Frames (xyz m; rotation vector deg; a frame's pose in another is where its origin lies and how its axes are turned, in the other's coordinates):
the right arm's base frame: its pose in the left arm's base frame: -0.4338 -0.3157 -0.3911 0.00 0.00 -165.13
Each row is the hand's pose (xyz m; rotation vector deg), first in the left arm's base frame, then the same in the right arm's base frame.
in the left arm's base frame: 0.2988 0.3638 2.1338 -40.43 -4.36 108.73
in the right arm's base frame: -0.8824 -0.4687 2.5249 0.84 37.64 -79.51
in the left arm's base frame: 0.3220 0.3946 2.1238 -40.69 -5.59 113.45
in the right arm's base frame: -0.9128 -0.4926 2.5149 -0.25 37.09 -74.81
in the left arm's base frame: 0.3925 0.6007 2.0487 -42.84 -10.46 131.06
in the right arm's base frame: -1.0338 -0.6737 2.4398 -3.96 35.98 -56.81
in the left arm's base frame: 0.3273 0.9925 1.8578 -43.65 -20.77 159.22
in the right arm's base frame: -1.0713 -1.0691 2.2489 -10.48 32.23 -28.24
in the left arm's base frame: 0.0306 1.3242 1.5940 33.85 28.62 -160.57
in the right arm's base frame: -0.8697 -1.4658 1.9851 -16.59 25.77 -0.93
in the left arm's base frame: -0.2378 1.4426 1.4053 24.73 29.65 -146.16
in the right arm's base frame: -0.6407 -1.6491 1.7964 -19.49 21.10 14.59
